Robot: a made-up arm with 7 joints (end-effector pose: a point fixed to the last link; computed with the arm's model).
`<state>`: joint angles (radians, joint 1 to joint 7).
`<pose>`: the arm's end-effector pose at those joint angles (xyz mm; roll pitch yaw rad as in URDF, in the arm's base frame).
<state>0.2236 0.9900 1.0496 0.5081 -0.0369 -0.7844 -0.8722</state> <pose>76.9 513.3 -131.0 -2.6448 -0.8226 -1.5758</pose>
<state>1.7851 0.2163 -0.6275 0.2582 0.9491 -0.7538 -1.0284</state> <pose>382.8 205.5 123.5 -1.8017 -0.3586 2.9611</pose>
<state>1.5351 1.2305 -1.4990 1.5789 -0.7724 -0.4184 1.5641</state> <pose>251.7 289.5 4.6 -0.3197 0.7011 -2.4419</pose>
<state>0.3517 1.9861 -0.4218 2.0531 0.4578 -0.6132 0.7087</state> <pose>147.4 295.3 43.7 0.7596 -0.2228 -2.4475</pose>
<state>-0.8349 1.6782 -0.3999 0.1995 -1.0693 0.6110 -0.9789</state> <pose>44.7 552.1 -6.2 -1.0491 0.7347 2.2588</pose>
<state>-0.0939 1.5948 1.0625 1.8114 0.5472 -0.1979 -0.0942</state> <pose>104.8 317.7 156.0 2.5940 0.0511 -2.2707</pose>
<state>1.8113 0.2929 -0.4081 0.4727 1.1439 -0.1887 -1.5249</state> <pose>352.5 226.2 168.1 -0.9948 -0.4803 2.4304</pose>
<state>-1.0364 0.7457 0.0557 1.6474 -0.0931 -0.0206 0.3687</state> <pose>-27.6 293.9 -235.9 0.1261 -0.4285 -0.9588</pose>
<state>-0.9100 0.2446 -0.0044 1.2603 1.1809 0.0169 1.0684</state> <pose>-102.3 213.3 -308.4 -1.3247 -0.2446 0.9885</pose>
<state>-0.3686 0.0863 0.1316 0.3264 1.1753 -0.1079 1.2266</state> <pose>-87.0 189.1 -392.7 -1.1478 -0.2133 1.2571</pose>
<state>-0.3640 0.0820 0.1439 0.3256 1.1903 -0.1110 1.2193</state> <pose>-85.5 188.1 -393.2 -1.1467 -0.2192 1.2862</pose>
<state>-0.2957 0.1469 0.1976 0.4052 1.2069 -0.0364 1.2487</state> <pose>-42.9 219.0 -392.7 -1.3085 -0.2685 1.3518</pose>
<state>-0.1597 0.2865 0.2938 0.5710 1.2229 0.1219 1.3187</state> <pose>40.3 282.5 -367.0 -1.6641 -0.3506 1.4412</pose>
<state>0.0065 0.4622 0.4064 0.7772 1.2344 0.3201 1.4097</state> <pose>124.2 352.3 -293.8 -2.1137 -0.4573 1.5142</pose>
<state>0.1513 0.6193 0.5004 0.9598 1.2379 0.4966 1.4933</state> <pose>168.7 398.4 -201.5 -2.4992 -0.5870 1.5649</pose>
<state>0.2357 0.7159 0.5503 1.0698 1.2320 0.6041 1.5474</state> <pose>179.5 416.7 -139.7 -2.7160 -0.6928 1.5954</pose>
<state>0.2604 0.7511 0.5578 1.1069 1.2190 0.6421 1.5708</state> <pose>180.8 420.5 -119.1 -2.7698 -0.7440 1.5893</pose>
